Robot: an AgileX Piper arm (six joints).
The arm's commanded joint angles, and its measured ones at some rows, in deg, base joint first. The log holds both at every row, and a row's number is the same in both.
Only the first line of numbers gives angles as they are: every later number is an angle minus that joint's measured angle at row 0.
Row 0, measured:
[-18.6, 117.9, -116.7, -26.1, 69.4, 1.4]
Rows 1 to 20, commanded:
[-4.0, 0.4, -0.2, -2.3, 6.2, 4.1]
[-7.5, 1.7, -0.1, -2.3, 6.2, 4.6]
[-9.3, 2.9, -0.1, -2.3, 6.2, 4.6]
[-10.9, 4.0, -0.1, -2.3, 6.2, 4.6]
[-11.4, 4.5, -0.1, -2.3, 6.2, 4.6]
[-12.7, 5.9, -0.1, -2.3, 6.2, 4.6]
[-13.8, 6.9, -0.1, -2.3, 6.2, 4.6]
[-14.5, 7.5, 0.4, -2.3, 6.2, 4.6]
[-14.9, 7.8, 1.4, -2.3, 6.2, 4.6]
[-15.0, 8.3, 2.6, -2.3, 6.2, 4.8]
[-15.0, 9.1, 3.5, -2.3, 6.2, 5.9]
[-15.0, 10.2, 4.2, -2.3, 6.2, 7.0]
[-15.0, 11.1, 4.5, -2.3, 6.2, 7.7]
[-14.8, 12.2, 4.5, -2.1, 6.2, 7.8]
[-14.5, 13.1, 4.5, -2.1, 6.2, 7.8]
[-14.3, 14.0, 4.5, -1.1, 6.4, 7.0]
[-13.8, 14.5, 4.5, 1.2, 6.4, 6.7]
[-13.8, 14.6, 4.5, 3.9, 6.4, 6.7]
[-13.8, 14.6, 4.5, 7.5, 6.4, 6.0]
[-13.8, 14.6, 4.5, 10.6, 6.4, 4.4]
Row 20, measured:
[-13.9, 14.5, 4.2, 6.4, 0.6, 6.3]
